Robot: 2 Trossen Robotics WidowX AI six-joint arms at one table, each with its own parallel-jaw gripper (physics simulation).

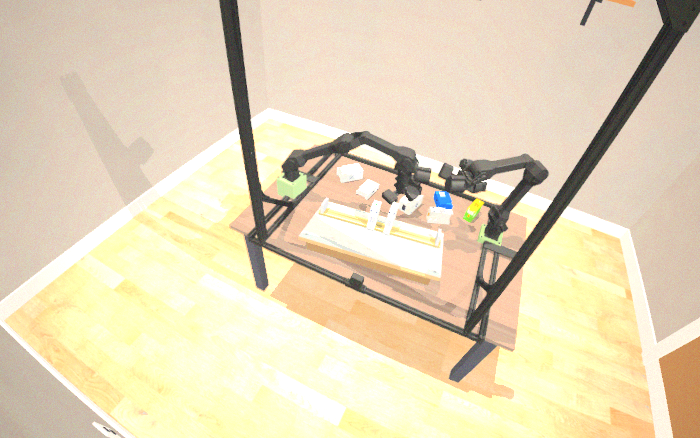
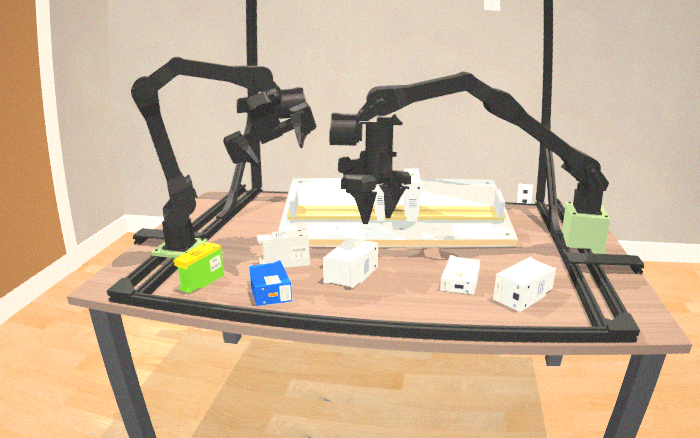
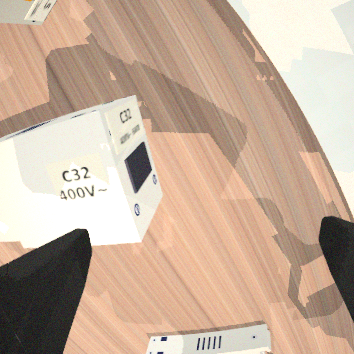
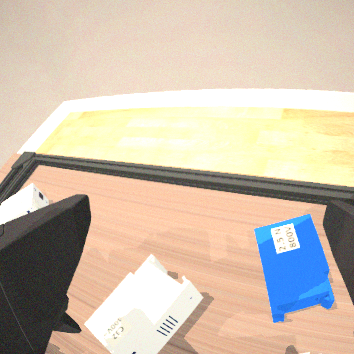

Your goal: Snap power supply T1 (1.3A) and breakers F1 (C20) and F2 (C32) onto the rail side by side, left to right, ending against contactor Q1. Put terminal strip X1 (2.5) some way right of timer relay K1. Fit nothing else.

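Where they show: left gripper, fingertip midpoint: (image 1: 399, 201) (image 2: 376, 221) (image 3: 207, 236) (image 4: 53, 351); right gripper, fingertip midpoint: (image 1: 451, 172) (image 2: 279, 155) (image 4: 212, 211); left arm's base at its link origin: (image 1: 291, 176) (image 2: 587, 209); right arm's base at its link origin: (image 1: 491, 234) (image 2: 179, 245).
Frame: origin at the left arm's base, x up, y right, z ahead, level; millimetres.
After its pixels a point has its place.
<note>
Left gripper (image 2: 376, 219) @(x -14, y -155, z 483 mm) (image 3: 206, 227) @(x -14, y -155, z 483 mm) is open and empty above the table, beside the white C32 breaker (image 1: 411, 204) @(x -46, y -204, z 530 mm) (image 2: 351, 263) @(x -49, y -299, z 499 mm) (image 3: 40, 180) @(x -45, y -234, z 519 mm) (image 4: 135, 315) @(x -45, y -238, z 522 mm). Right gripper (image 2: 278, 153) @(x 146, y -276, z 643 mm) (image 4: 207, 202) @(x 146, y -276, z 643 mm) is open and empty, higher up. A larger white box (image 1: 350, 173) @(x -49, y -241, z 182 mm) (image 2: 525, 284) @(x -45, y -331, z 170 mm) and a smaller one (image 1: 367, 189) @(x -72, y -206, z 300 mm) (image 2: 460, 274) @(x -72, y -254, z 295 mm) (image 3: 220, 344) @(x -81, y -205, z 325 mm) lie on the table; their labels are unreadable. A pale grey block (image 1: 439, 214) @(x -41, y -213, z 665 mm) (image 2: 291, 250) @(x -61, y -243, z 643 mm) stands near the blue block. Two white devices (image 1: 374, 215) @(x 26, y 31, z 446 mm) (image 1: 391, 217) @(x 39, y 14, z 512 mm) stand on the yellow rail (image 2: 454, 214) @(x -47, y 22, z 330 mm), a small gap apart; I cannot read which is Q1 or K1.
A blue block (image 1: 442, 199) @(x -60, y -345, z 641 mm) (image 2: 271, 283) @(x -60, y -395, z 623 mm) (image 4: 295, 270) @(x -60, y -348, z 651 mm) marked 2.5 N 800V and a green-yellow block (image 1: 473, 210) @(x -31, y -324, z 795 mm) (image 2: 201, 266) @(x -53, y -383, z 780 mm) are on the table near the right arm. The rail's white panel (image 1: 371, 247) @(x -29, y 143, z 498 mm) has raised end pieces. A black frame (image 2: 361, 326) @(x -81, y -464, z 439 mm) borders the table.
</note>
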